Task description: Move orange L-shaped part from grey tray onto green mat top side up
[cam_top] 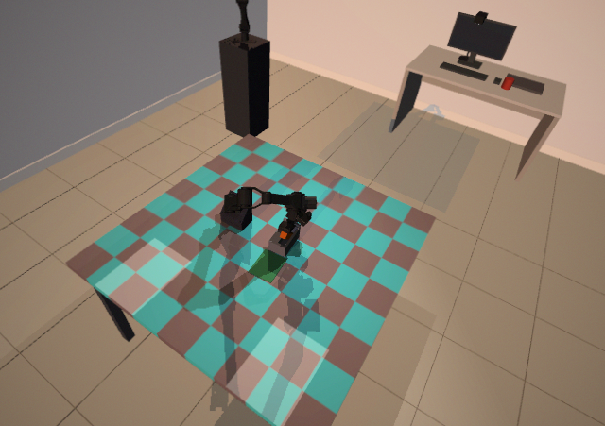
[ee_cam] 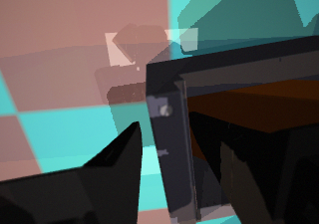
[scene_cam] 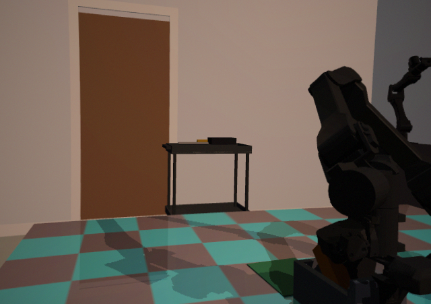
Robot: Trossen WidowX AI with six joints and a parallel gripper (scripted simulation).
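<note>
Right now the orange L-shaped part is 60 mm to the right of my gripper tip and 10 mm above it. The rest, counted from my gripper tip: green mat 220 mm to the right, 50 mm below, 20 mm ahead.
</note>
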